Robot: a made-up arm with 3 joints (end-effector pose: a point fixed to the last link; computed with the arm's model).
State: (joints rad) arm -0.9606 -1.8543 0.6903
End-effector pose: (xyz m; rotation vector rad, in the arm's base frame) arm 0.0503 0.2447 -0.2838 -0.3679 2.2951 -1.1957
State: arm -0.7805 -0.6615 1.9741
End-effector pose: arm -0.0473 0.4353 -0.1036 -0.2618 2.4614 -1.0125
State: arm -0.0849 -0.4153 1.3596
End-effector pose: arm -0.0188 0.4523 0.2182 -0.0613 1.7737 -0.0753
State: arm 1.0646 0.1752 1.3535
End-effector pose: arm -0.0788 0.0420 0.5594 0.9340 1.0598 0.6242
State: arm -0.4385 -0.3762 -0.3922
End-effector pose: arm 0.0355 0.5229 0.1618 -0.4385 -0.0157 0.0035
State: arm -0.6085 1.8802 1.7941
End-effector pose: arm -0.1657 0.3861 -0.1331 -0.6081 -0.0834 0.0262
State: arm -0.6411 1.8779 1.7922
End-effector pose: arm -0.1659 0.3791 -0.1453 -0.6407 -0.0827 0.0275
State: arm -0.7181 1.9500 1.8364
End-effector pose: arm -0.1608 0.3546 -0.1807 -0.7173 -0.1087 0.0408
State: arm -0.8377 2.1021 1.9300
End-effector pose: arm -0.1477 0.3075 -0.2332 -0.8356 -0.1619 0.0721
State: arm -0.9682 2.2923 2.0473
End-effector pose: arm -0.1273 0.2484 -0.2813 -0.9632 -0.2255 0.1186
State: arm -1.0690 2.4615 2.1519
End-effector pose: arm -0.1059 0.1993 -0.3107 -1.0601 -0.2795 0.1654
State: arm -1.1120 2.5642 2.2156
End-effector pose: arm -0.0917 0.1771 -0.3215 -1.1002 -0.3118 0.1937
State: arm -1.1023 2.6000 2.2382
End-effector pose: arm -0.0866 0.1795 -0.3205 -1.0897 -0.3243 0.1993
